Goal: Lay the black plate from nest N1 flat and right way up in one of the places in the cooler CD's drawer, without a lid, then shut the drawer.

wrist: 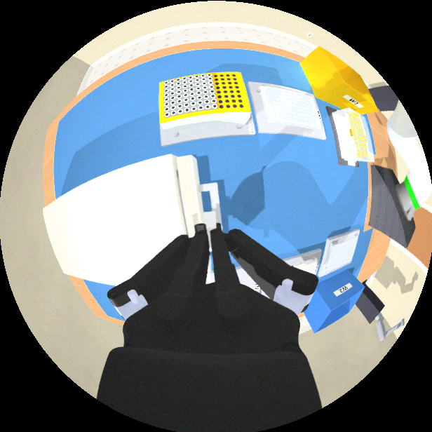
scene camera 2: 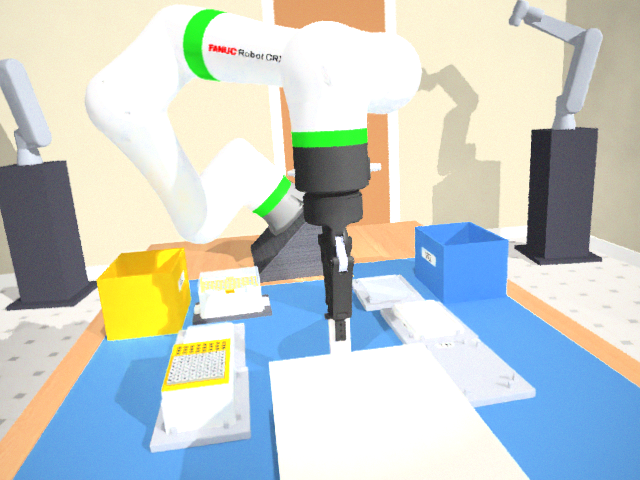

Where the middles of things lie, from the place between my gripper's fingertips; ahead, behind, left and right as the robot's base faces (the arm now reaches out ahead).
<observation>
The cooler drawer (wrist: 189,188) is 120 mm ahead of my hand, 20 mm to the left of it and 20 mm below it. The rest, counted from my hand: grey nest base (scene camera 2: 484,372): 30 mm behind, 180 mm to the left, 50 mm below; cooler CD (scene camera 2: 395,405): 230 mm ahead, 30 mm to the left, 10 mm below; yellow-topped tip rack (scene camera 2: 199,391): 20 mm ahead, 190 mm to the right, 10 mm below.
</observation>
